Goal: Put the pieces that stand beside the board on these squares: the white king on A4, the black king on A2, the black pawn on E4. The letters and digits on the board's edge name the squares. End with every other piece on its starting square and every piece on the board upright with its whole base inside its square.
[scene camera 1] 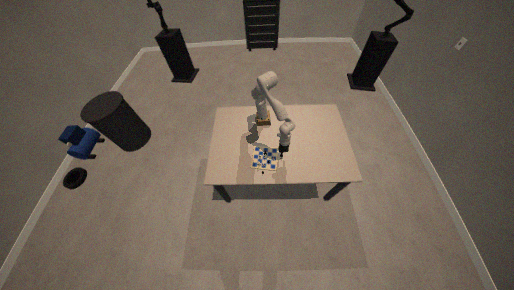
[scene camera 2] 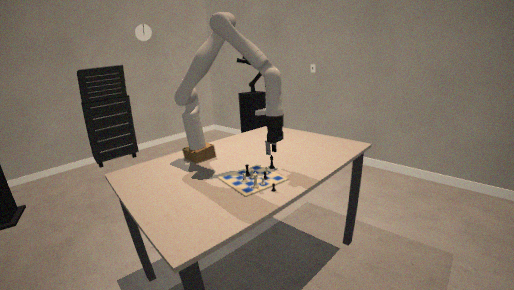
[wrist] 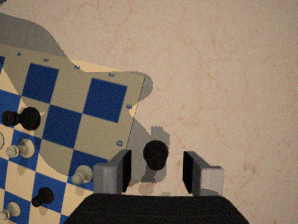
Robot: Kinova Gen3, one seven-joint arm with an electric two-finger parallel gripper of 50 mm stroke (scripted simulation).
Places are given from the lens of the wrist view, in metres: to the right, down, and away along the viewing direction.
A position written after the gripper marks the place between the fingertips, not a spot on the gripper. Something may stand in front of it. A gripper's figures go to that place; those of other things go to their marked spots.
gripper [wrist: 157, 165]: 0.01, 0.04, 0.18
blue-and-cream chessboard [wrist: 87, 111]: -0.06, 0.00, 0.25
